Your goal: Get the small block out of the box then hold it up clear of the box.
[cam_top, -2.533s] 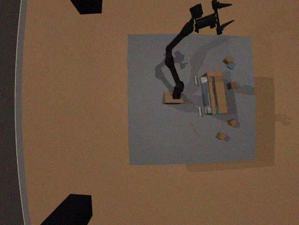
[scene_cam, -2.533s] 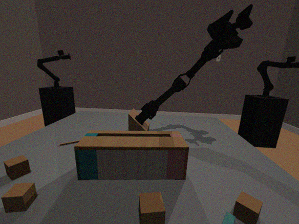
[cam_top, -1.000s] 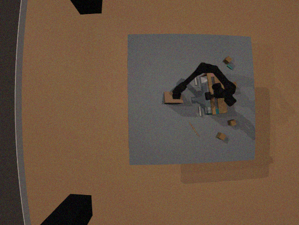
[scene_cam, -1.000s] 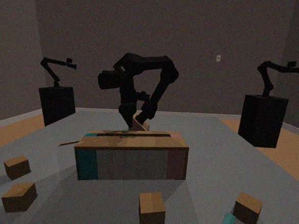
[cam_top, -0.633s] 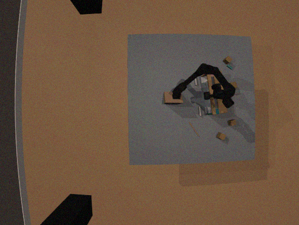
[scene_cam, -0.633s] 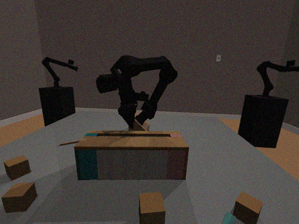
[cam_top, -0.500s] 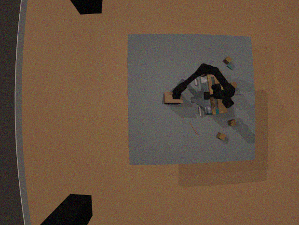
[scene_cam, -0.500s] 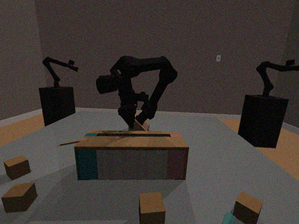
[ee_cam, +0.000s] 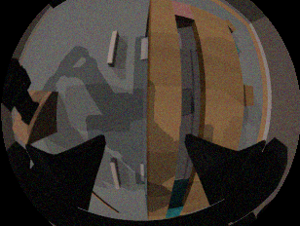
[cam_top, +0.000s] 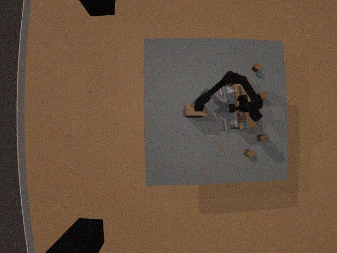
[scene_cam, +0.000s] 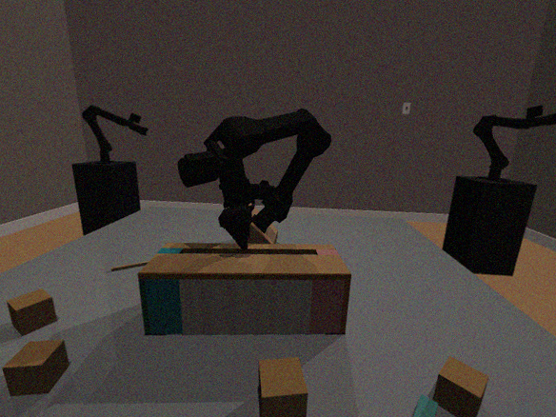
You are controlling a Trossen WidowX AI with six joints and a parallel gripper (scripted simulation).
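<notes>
The box is 70 mm below my gripper tip, 30 mm ahead of it and 20 mm to the left of it. Also, from my gripper tip: thin stick: 320 mm to the right, 130 mm below, 100 mm behind.
</notes>
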